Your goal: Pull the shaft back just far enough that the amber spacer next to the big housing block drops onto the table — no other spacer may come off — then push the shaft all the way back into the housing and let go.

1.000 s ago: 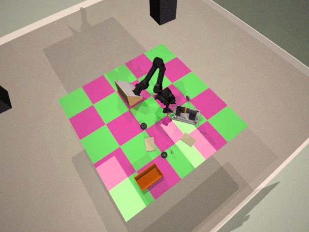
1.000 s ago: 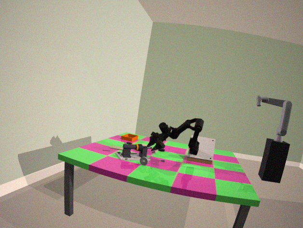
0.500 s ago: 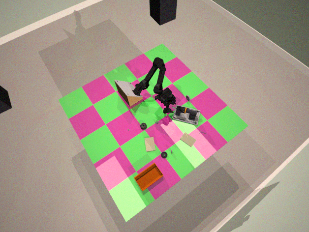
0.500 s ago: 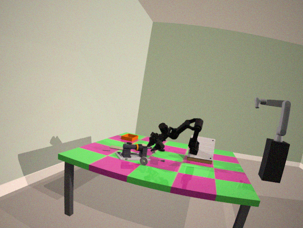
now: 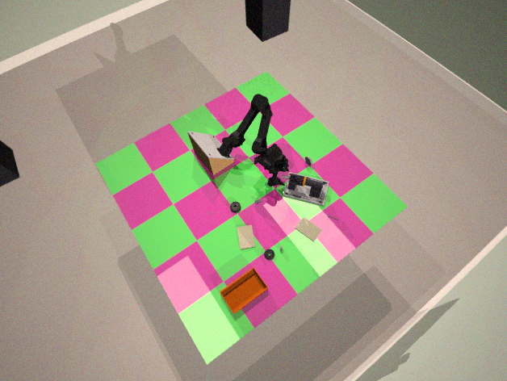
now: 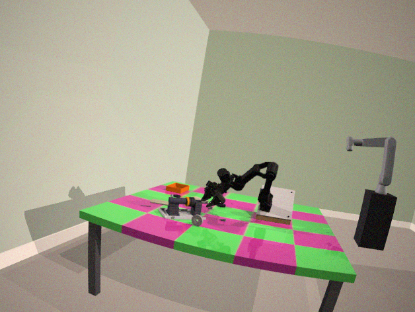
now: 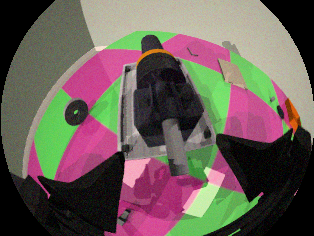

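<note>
Right now the grey shaft is 6 cm ahead of my gripper tip, 5 cm to the left of it and 1 cm above it. From my gripper tip the other things lie so: grey gear: 19 cm to the left, 4 cm below, 4 cm behind; amber spacer: 7 cm ahead, 6 cm to the left, 1 cm above; orange tray: 50 cm to the right, 38 cm ahead, 6 cm below.
</note>
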